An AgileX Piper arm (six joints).
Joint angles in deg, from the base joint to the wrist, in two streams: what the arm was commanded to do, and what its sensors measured. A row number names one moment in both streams.
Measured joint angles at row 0:
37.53 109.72 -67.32 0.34 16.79 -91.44
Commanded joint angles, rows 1 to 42:
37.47 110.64 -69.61 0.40 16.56 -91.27
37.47 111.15 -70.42 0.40 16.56 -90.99
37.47 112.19 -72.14 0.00 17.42 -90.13
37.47 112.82 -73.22 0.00 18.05 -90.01
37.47 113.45 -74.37 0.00 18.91 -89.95
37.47 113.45 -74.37 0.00 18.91 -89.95
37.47 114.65 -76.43 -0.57 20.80 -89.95
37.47 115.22 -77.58 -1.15 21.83 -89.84
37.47 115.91 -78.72 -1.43 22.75 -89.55
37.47 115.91 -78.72 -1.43 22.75 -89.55
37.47 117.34 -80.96 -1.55 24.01 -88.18
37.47 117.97 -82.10 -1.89 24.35 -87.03
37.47 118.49 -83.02 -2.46 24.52 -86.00
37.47 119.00 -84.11 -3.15 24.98 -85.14
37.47 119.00 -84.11 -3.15 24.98 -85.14
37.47 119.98 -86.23 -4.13 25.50 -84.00
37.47 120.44 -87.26 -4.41 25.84 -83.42
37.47 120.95 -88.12 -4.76 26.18 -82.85
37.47 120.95 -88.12 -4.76 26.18 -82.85
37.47 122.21 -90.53 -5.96 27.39 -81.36
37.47 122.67 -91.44 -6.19 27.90 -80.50
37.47 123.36 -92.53 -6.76 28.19 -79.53
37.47 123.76 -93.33 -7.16 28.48 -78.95
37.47 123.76 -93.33 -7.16 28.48 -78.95
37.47 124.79 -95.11 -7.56 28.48 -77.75
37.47 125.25 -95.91 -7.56 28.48 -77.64
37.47 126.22 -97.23 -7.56 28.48 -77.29
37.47 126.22 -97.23 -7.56 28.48 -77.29
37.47 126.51 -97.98 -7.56 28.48 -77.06
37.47 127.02 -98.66 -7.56 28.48 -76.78
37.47 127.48 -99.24 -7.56 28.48 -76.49
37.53 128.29 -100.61 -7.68 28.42 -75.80
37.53 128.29 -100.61 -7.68 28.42 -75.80
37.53 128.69 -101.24 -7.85 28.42 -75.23
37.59 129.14 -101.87 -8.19 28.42 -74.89
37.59 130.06 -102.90 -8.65 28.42 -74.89
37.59 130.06 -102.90 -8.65 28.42 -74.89
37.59 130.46 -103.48 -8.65 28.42 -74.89
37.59 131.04 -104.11 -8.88 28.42 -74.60
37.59 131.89 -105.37 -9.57 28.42 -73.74
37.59 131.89 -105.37 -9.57 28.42 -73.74
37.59 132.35 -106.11 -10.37 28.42 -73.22
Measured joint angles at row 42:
37.53 131.78 -103.93 -8.59 29.45 -74.71
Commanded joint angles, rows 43 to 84:
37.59 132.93 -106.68 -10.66 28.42 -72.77
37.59 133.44 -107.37 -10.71 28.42 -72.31
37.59 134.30 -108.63 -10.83 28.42 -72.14
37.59 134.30 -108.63 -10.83 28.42 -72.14
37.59 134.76 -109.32 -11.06 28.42 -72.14
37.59 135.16 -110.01 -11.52 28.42 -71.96
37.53 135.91 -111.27 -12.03 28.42 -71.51
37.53 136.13 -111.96 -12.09 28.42 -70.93
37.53 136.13 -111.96 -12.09 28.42 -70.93
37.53 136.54 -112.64 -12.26 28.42 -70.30
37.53 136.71 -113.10 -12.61 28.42 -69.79
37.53 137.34 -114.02 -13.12 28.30 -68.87
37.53 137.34 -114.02 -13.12 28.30 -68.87
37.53 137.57 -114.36 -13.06 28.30 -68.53
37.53 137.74 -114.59 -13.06 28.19 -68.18
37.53 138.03 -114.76 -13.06 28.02 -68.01
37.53 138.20 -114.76 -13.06 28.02 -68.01
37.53 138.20 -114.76 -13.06 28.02 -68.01
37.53 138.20 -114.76 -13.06 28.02 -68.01
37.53 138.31 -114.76 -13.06 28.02 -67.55
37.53 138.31 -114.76 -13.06 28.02 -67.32
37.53 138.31 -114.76 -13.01 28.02 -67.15
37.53 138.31 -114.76 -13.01 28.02 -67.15
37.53 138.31 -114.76 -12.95 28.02 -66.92
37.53 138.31 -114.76 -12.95 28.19 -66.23
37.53 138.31 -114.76 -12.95 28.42 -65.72
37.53 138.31 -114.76 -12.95 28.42 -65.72
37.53 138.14 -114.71 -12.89 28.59 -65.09
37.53 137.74 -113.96 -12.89 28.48 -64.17
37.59 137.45 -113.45 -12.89 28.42 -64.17
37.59 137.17 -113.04 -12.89 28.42 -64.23
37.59 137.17 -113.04 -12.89 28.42 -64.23
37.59 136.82 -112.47 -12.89 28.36 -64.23
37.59 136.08 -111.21 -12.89 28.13 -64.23
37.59 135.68 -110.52 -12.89 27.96 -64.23
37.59 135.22 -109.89 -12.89 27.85 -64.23
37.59 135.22 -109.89 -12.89 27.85 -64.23
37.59 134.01 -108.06 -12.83 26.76 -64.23
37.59 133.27 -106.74 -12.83 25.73 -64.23
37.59 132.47 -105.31 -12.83 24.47 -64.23
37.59 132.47 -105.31 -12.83 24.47 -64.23
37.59 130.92 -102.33 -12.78 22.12 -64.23
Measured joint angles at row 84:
37.53 133.44 -105.60 -12.89 25.15 -64.46
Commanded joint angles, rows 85 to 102:
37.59 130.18 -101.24 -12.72 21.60 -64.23
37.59 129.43 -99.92 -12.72 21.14 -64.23
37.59 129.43 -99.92 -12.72 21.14 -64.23
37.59 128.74 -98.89 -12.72 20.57 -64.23
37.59 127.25 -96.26 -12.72 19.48 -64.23
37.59 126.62 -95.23 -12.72 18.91 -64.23
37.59 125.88 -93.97 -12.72 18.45 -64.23
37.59 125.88 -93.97 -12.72 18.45 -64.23
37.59 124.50 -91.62 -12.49 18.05 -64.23
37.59 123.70 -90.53 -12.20 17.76 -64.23
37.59 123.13 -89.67 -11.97 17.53 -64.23
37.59 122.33 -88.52 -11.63 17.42 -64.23
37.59 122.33 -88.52 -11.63 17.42 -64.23
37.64 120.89 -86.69 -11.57 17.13 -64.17
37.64 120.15 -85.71 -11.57 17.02 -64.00
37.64 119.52 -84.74 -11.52 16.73 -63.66
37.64 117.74 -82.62 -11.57 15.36 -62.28
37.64 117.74 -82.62 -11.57 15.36 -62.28
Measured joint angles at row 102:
37.53 120.44 -85.08 -11.75 17.13 -64.00
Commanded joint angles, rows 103 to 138:
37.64 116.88 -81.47 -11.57 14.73 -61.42
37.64 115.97 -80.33 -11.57 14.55 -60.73
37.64 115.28 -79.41 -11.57 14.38 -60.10
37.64 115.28 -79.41 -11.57 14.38 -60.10
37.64 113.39 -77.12 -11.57 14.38 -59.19
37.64 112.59 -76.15 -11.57 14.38 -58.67
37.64 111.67 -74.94 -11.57 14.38 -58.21
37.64 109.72 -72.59 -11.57 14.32 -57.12
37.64 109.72 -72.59 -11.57 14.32 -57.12
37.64 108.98 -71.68 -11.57 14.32 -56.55
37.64 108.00 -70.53 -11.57 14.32 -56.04
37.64 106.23 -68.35 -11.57 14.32 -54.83
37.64 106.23 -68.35 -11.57 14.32 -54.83
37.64 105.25 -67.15 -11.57 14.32 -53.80
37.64 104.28 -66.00 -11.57 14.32 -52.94
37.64 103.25 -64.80 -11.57 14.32 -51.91
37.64 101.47 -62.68 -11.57 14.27 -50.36
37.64 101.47 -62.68 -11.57 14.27 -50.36
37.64 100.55 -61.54 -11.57 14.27 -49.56
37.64 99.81 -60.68 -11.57 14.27 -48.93
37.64 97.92 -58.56 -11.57 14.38 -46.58
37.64 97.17 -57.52 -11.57 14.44 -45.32
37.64 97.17 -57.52 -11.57 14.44 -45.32
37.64 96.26 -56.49 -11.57 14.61 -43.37
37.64 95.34 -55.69 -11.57 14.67 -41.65
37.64 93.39 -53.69 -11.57 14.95 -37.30
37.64 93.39 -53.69 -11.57 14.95 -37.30
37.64 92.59 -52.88 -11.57 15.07 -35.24
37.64 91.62 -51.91 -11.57 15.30 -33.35
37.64 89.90 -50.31 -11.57 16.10 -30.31
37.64 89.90 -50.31 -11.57 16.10 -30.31
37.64 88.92 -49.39 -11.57 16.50 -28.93
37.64 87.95 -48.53 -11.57 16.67 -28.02
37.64 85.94 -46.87 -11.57 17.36 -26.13
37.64 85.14 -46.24 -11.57 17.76 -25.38
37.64 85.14 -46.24 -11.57 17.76 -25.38
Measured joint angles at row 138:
37.53 87.89 -48.07 -11.69 16.44 -28.59
